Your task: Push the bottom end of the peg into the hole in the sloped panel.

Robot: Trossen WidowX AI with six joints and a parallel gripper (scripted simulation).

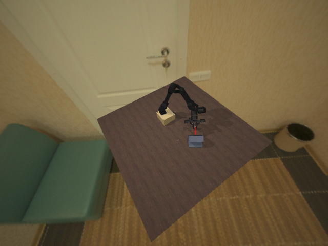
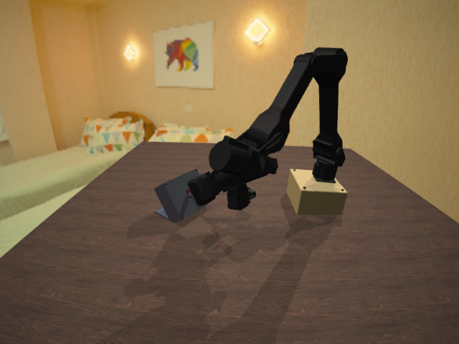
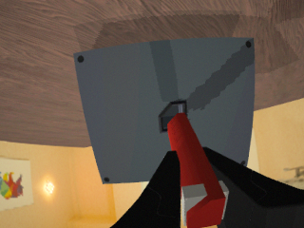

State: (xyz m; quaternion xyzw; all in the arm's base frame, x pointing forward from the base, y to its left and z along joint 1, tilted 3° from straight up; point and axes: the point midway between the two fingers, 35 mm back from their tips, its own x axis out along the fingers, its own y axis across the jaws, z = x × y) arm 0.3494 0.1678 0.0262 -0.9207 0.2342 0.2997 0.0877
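Right now my gripper tip is 60 mm short of the grey sloped panel, 40 mm above it and 30 mm to the left of it. The rest, counted from my gripper tip: red square-sided peg (10 mm to the left, 10 mm behind, 10 mm above).
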